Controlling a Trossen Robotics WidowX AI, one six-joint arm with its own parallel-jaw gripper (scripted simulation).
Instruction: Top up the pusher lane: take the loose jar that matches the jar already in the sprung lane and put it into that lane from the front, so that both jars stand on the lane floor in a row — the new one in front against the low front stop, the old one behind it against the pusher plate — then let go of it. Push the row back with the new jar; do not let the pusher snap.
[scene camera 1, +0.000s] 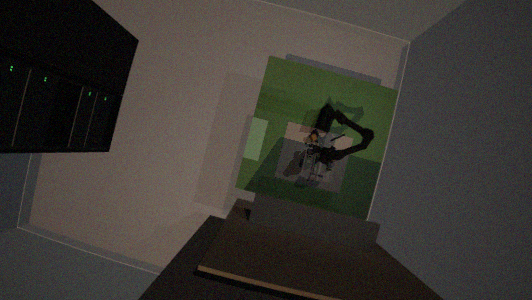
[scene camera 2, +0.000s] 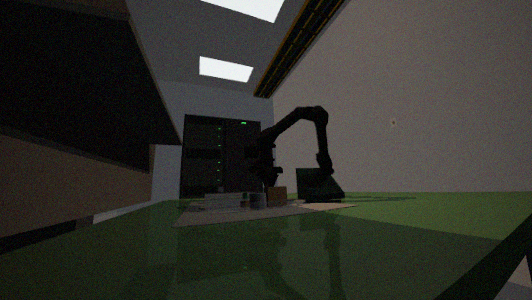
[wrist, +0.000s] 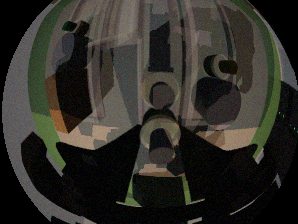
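Observation:
Gripper visible in the pictures, together with a tan mat.

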